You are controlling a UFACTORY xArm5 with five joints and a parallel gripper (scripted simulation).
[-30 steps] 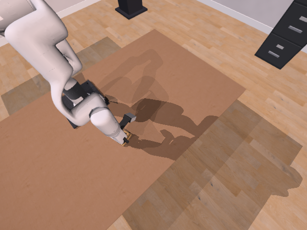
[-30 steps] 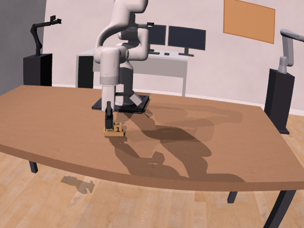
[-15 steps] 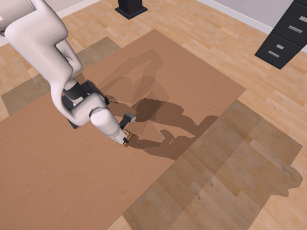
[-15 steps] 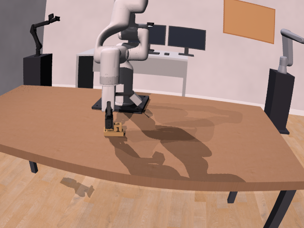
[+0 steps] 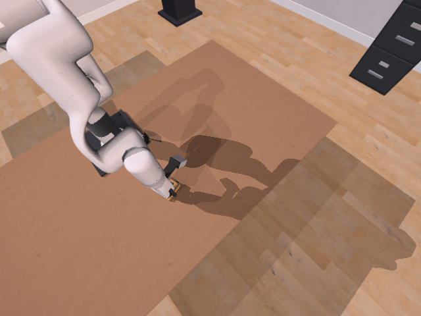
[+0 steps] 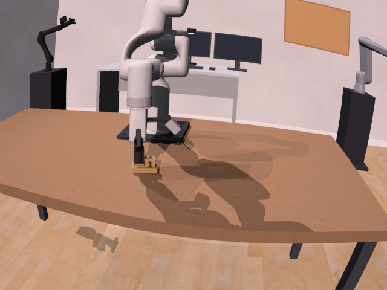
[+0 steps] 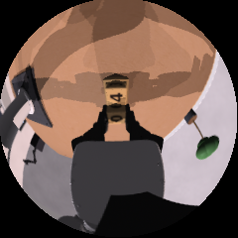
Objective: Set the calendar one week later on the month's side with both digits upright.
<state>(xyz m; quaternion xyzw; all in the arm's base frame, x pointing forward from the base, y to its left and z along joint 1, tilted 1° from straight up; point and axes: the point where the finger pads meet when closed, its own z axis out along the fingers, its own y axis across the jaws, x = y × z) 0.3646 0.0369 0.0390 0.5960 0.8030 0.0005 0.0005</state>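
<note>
The wooden calendar tray is 40 mm below my hand and 20 mm to the left of it.
</note>
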